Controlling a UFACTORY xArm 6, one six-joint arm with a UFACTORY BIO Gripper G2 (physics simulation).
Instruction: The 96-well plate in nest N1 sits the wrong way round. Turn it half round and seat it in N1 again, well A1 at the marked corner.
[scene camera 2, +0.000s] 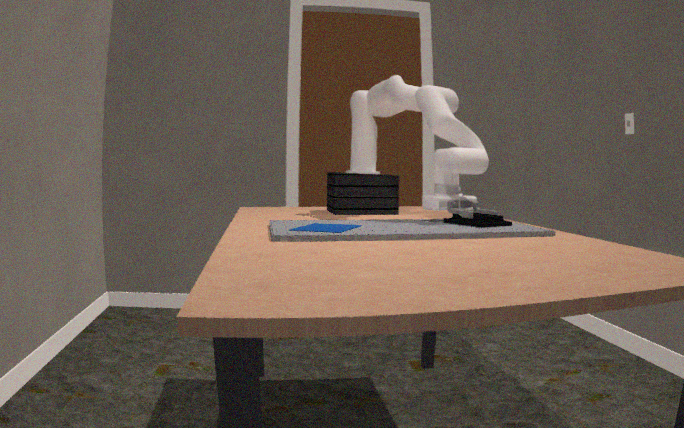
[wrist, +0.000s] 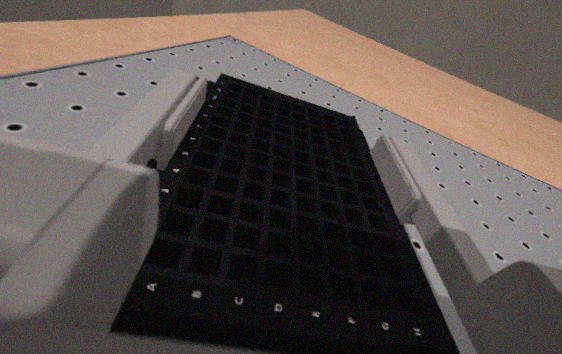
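Observation:
The black 96-well plate (wrist: 280, 200) lies between the fingers in the wrist view. Letters A to H run left to right along its near edge and numbers along its left edge, so the A1 corner is near left. My gripper (wrist: 290, 145) (scene camera 2: 478, 213) is shut on the plate, one finger pad against each long side. In scene camera 2 the plate and nest N1 show as one low black shape at the right of the grey board, under the gripper. I cannot tell whether the plate is fully seated. The nest's marked corner cannot be made out.
The perforated grey board (scene camera 2: 403, 230) (wrist: 55, 117) lies on the wooden table (scene camera 2: 373, 277) (wrist: 150, 35). A blue flat square (scene camera 2: 325, 228) is at the board's left. The arm stands on a black block (scene camera 2: 363, 194) behind the board.

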